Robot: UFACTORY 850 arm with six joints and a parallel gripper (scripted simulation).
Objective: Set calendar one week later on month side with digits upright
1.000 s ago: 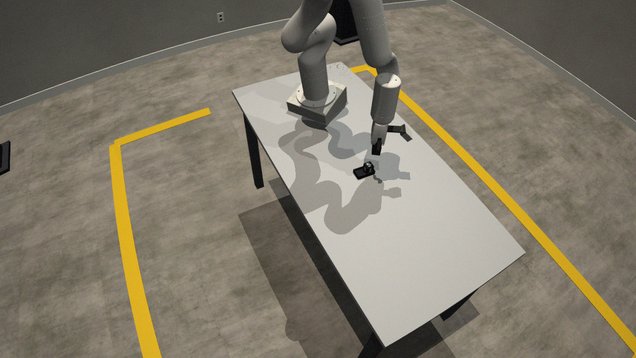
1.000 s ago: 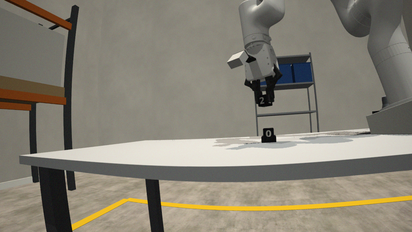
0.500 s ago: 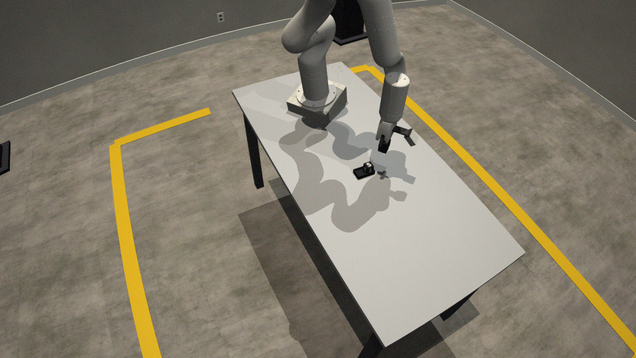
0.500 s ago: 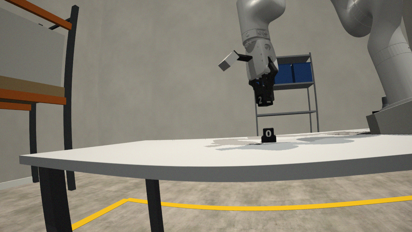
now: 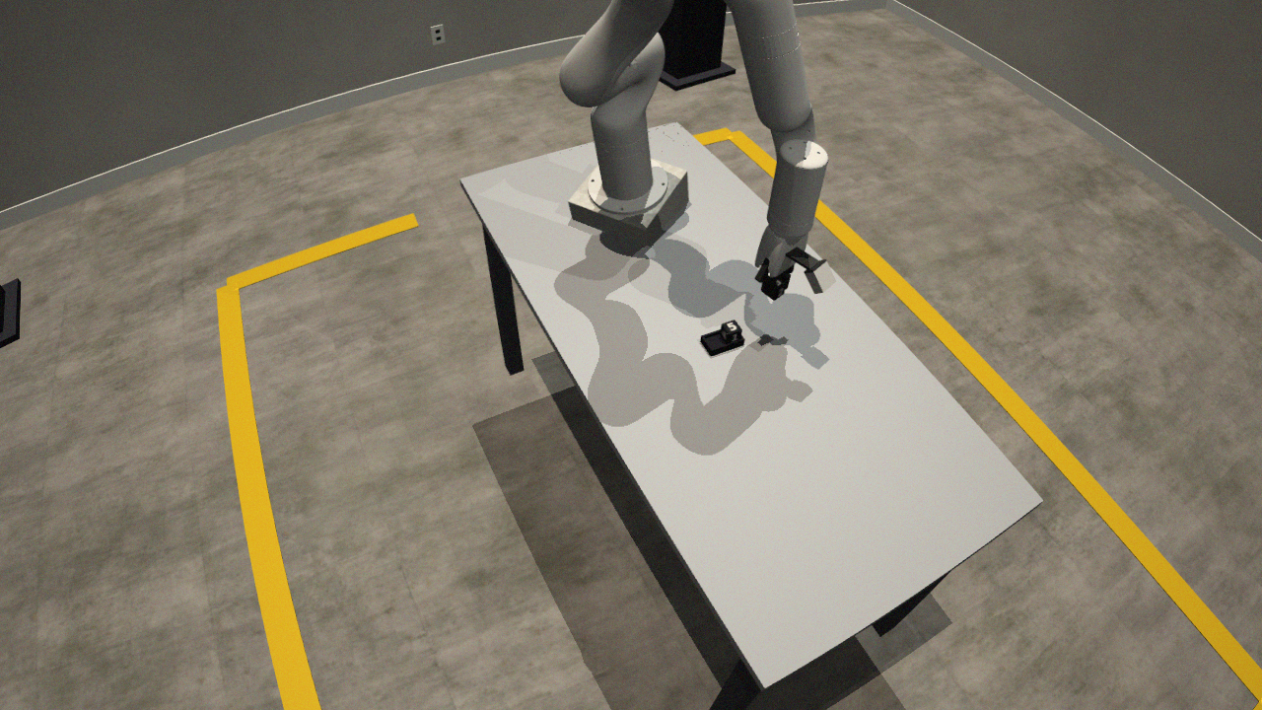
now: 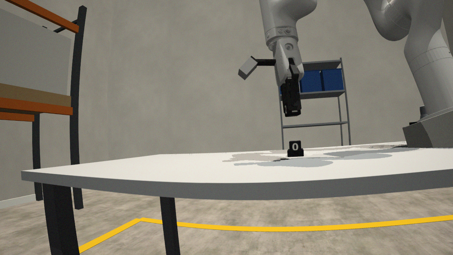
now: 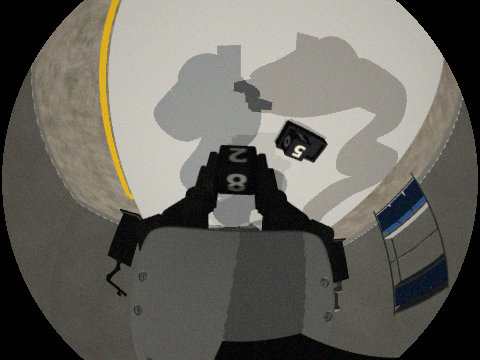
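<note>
Right now my hand is 20 mm past the black tray, 100 mm to the left of it and 120 mm above it. Round my hand: black cube (10 mm below).
</note>
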